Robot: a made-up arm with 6 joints.
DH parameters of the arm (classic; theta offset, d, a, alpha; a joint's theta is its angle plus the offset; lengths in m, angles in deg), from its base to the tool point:
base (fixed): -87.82 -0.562 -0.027 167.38
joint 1: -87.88 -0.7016 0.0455 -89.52
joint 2: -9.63 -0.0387 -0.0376 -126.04
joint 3: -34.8 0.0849 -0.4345 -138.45
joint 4: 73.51 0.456 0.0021 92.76
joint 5: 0 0.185 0.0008 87.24
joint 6: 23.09 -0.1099 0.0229 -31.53
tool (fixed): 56.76 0.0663 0 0
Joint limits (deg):
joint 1: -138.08..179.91
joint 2: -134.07..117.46
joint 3: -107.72..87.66
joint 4: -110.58..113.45
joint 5: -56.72..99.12
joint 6: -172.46..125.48
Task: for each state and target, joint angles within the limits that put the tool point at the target. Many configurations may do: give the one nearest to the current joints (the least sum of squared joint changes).
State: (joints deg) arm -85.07 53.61 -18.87 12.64 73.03 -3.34
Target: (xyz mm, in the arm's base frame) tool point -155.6 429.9 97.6
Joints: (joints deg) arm -103.78 63.74 -27.04 15.48 80.92 3.07
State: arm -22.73 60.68 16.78 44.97 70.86 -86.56
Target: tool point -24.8 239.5 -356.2
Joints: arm -41.15 41.13 24.62 17.99 71.36 -92.58
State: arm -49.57 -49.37 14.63 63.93 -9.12 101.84
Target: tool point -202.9 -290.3 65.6
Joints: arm -59.22 -45.86 10.72 54.62 3.54 96.21
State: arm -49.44 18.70 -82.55 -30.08 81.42 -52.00
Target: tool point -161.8 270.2 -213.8
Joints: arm -96.36 -0.32 -40.81 -0.10 99.12 -37.35
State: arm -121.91 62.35 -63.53 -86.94 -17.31 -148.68
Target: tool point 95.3 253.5 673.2
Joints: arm -125.31 97.67 -86.07 -72.59 -25.32 -143.20
